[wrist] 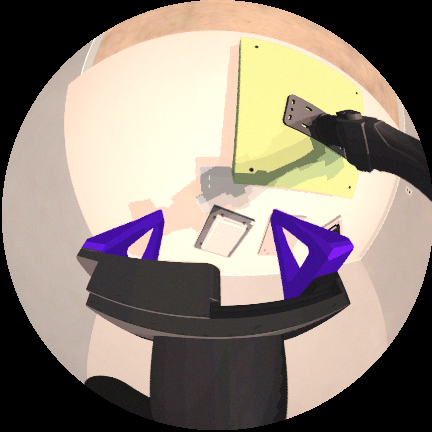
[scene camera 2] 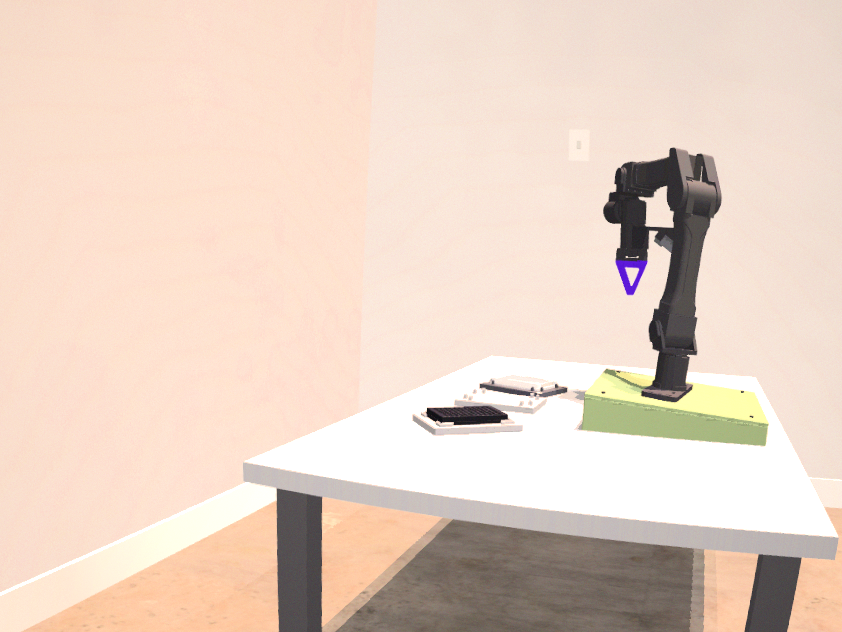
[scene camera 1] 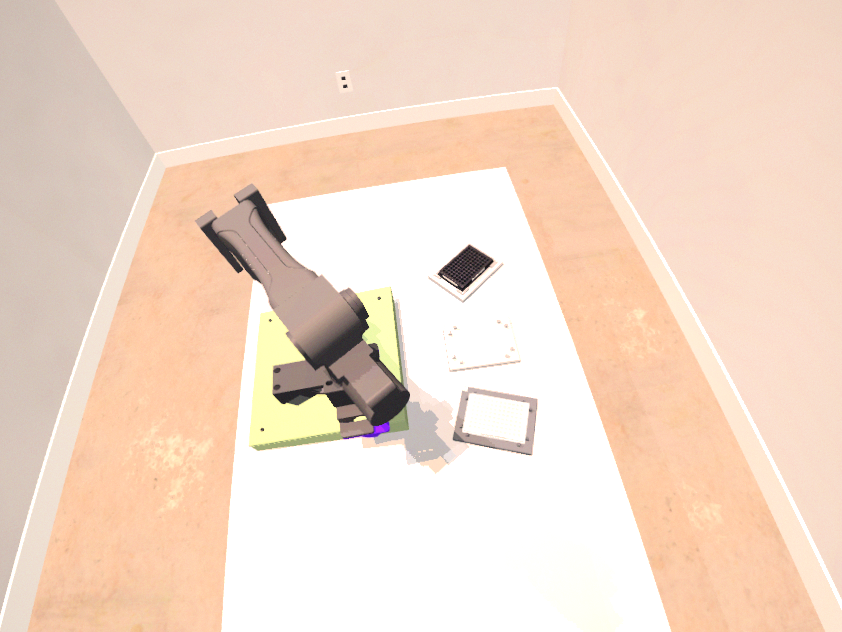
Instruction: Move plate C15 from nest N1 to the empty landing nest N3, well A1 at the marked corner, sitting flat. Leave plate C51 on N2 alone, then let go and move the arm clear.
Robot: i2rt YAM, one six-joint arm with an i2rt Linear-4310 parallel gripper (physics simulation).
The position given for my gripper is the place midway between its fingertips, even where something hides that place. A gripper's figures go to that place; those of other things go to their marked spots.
My gripper (scene camera 2: 630,293) is 174 cm from the lens. A black perforated plate (scene camera 2: 467,415) is 135 cm from the lens.
